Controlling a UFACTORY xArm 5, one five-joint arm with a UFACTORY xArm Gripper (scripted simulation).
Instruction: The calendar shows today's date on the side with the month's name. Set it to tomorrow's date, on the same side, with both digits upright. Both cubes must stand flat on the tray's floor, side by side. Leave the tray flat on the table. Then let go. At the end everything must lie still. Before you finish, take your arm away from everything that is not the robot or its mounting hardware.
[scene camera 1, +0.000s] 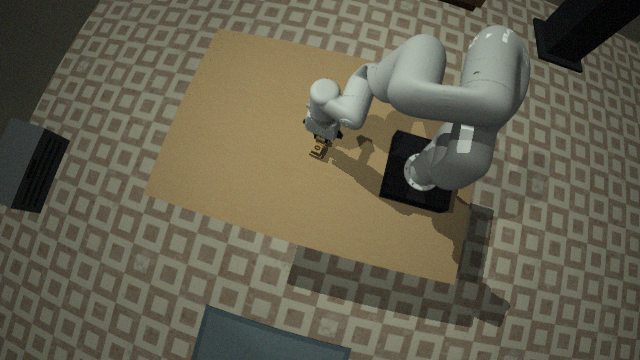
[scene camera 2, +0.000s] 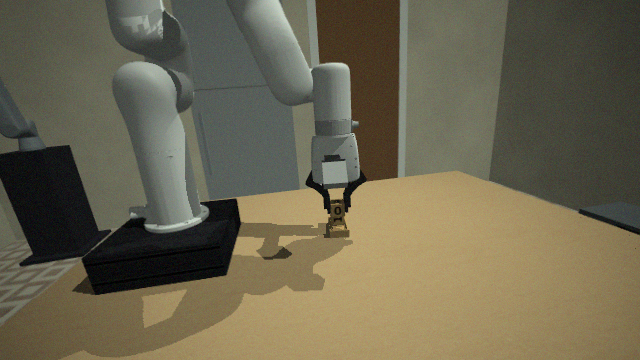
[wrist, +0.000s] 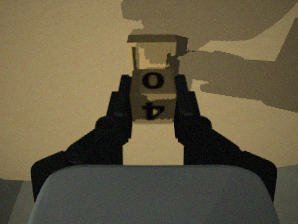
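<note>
My gripper (scene camera 2: 337, 210), (wrist: 153, 89). Wooden date cube (wrist: 153, 95). Wooden calendar tray (wrist: 147, 51).
</note>
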